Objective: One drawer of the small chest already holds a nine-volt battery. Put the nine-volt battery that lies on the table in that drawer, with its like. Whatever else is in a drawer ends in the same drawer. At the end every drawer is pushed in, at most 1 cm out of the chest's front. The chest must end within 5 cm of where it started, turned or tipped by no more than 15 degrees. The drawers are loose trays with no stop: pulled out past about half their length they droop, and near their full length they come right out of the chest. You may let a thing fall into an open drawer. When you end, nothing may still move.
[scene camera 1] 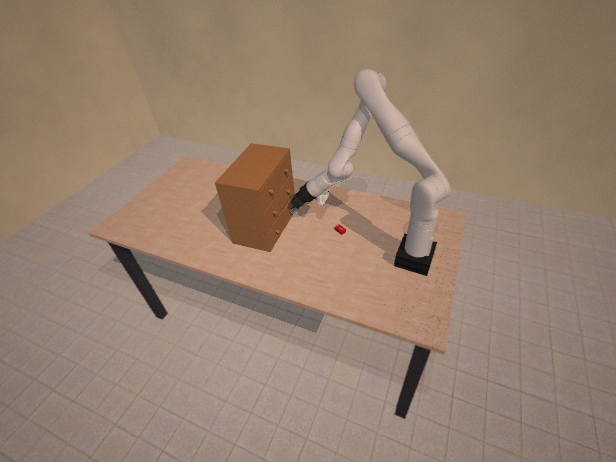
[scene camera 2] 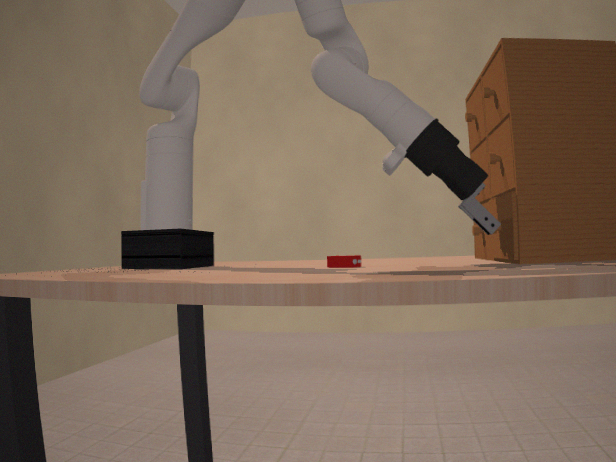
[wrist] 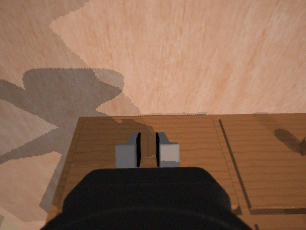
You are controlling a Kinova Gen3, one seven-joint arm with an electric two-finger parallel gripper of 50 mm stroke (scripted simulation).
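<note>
My gripper (scene camera 2: pixel 494 229) is here, and the wrist view has it too (wrist: pixel 148 144). I see a brown wooden chest (scene camera 2: pixel 553 85), which scene camera 1 also gives me (scene camera 1: pixel 238 188). There is a drawer (wrist: pixel 199 146), and there is a drawer (scene camera 2: pixel 474 116) as well.
</note>
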